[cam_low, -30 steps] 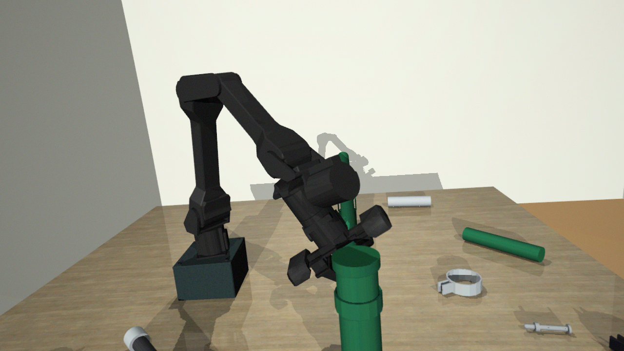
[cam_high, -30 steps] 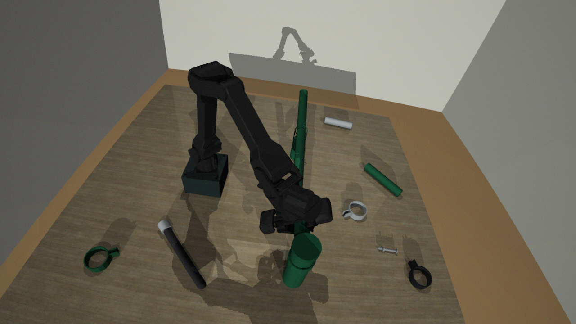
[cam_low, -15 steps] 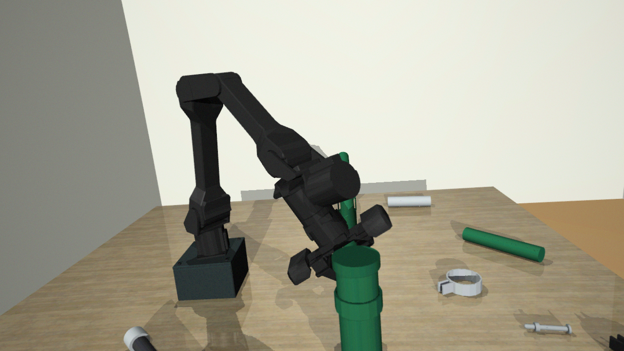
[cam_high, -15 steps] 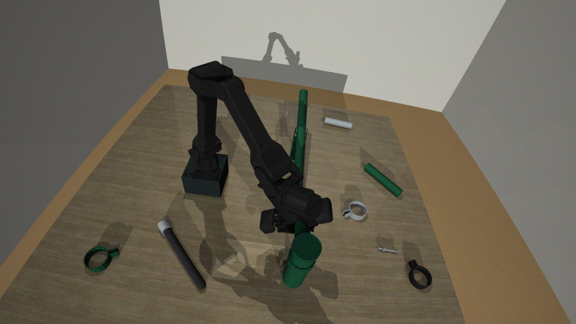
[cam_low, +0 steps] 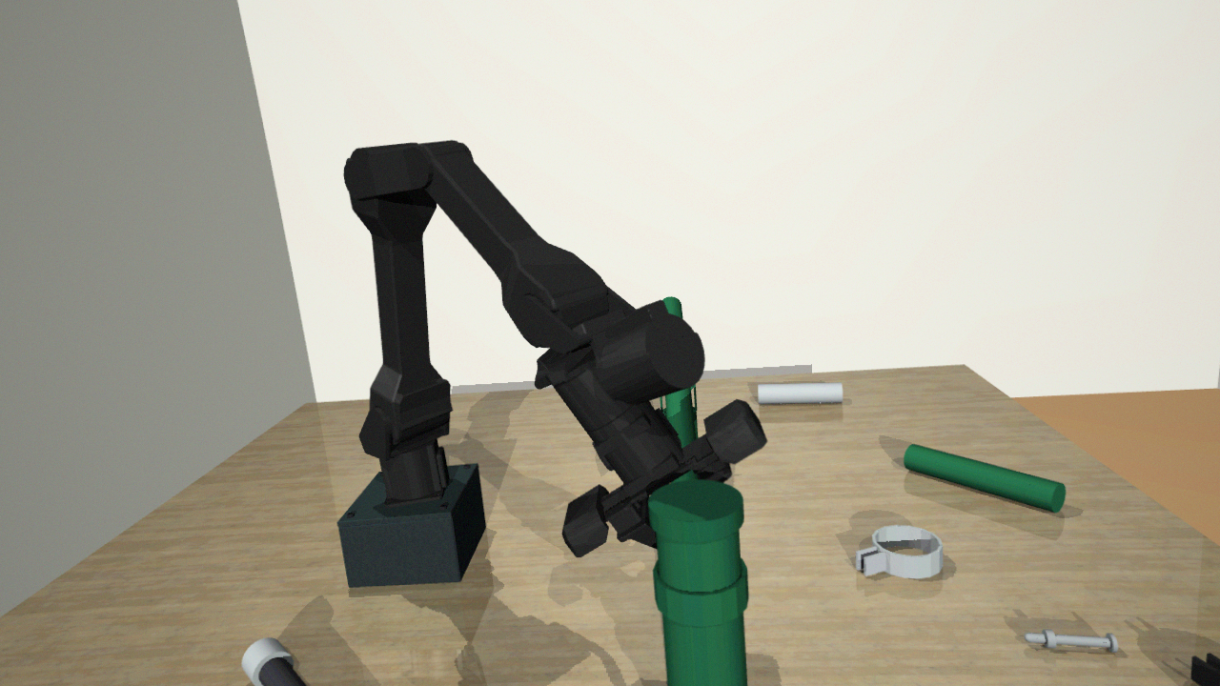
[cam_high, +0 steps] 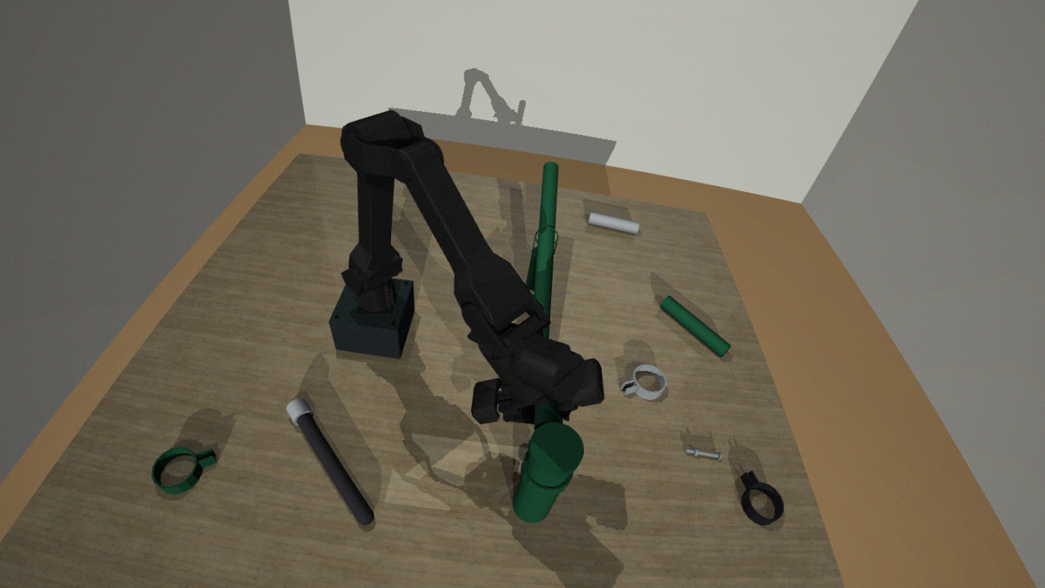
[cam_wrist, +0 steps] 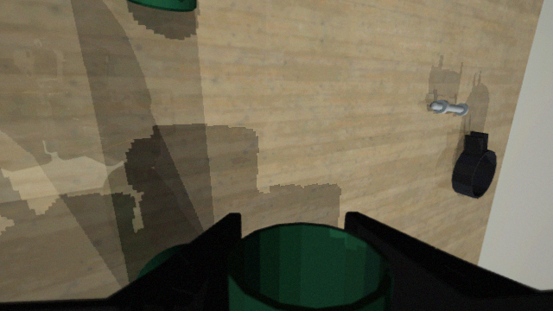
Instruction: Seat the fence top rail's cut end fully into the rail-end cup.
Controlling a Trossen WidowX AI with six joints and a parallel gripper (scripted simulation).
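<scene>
Right now my gripper tip is 2 cm past the rail-end cup, 2 cm to the left of it and 3 cm below it. From my gripper tip the other things lie so: bolt 30 cm ahead, 3 cm to the right, 10 cm below; short green pipe 40 cm ahead, 27 cm to the left, 9 cm below.
</scene>
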